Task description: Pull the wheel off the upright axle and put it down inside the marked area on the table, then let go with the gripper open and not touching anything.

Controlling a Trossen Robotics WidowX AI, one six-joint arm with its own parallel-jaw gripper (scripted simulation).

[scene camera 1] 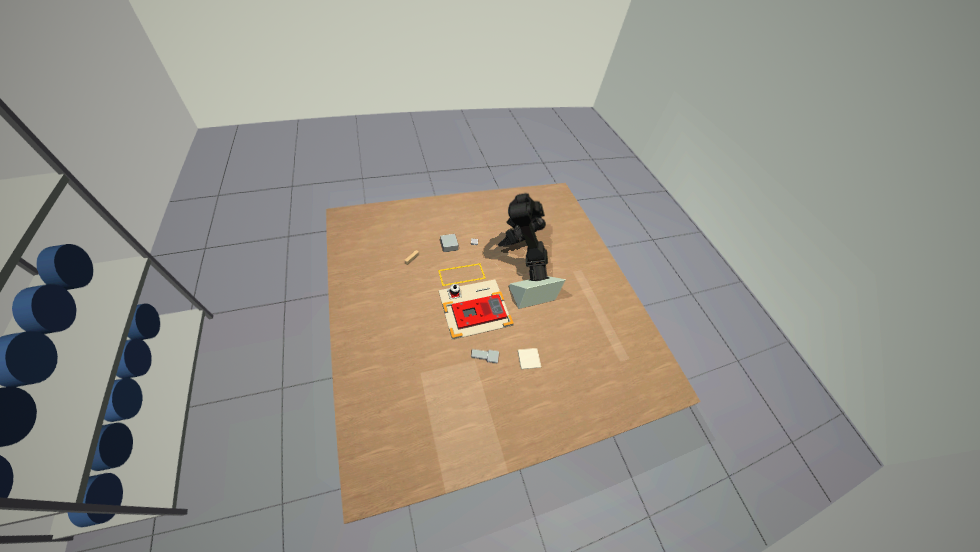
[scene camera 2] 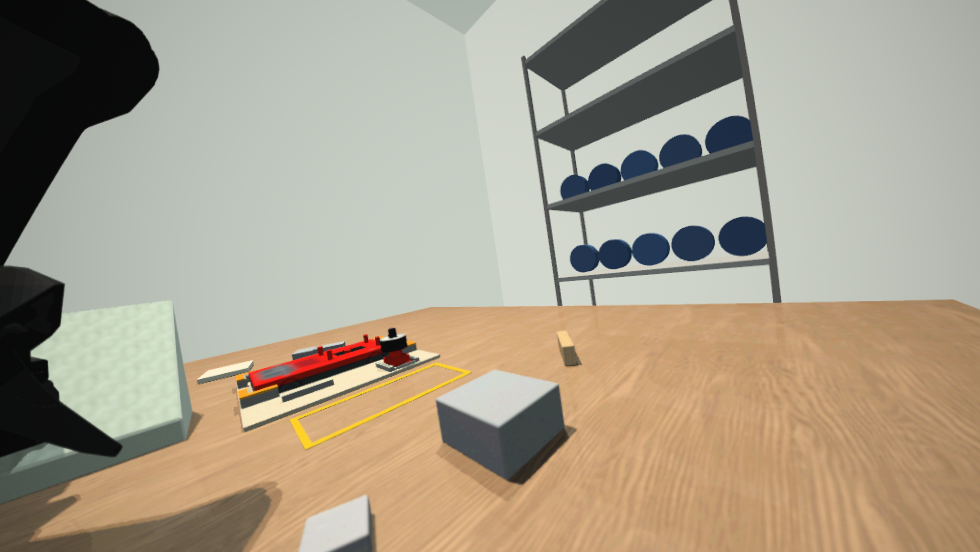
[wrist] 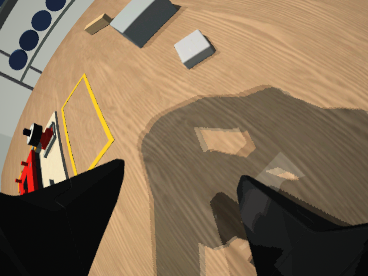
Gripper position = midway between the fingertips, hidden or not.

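Open and empty, my gripper [wrist: 183, 176]. Red fixture plate [scene camera 2: 310, 369], also [scene camera 1: 479, 311] and in the wrist view [wrist: 30, 180]. Grey block [scene camera 2: 500, 420].
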